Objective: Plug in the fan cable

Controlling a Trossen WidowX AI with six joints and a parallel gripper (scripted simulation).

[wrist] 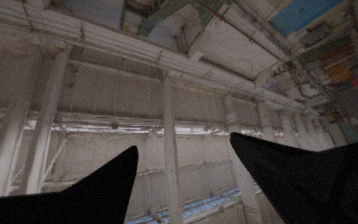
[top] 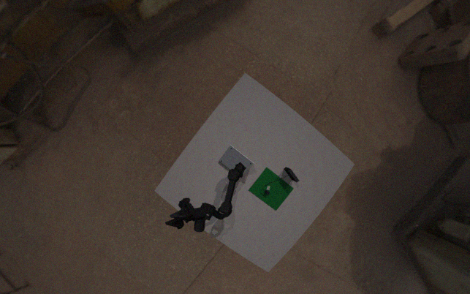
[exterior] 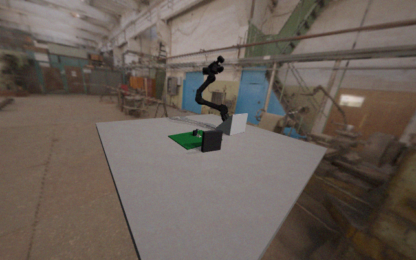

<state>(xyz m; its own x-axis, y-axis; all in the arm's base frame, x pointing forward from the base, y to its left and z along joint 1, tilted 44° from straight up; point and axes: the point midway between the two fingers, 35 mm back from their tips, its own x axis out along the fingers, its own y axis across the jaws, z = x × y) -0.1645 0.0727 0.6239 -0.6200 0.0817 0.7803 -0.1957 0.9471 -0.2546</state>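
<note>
Now: the dark plug 430 mm ahead of my gripper tip, 400 mm to the left of it and 620 mm below it. From my gripper tip the other things lie so: black fan: 450 mm ahead, 630 mm to the left, 580 mm below; then green board: 440 mm ahead, 440 mm to the left, 650 mm below.
</note>
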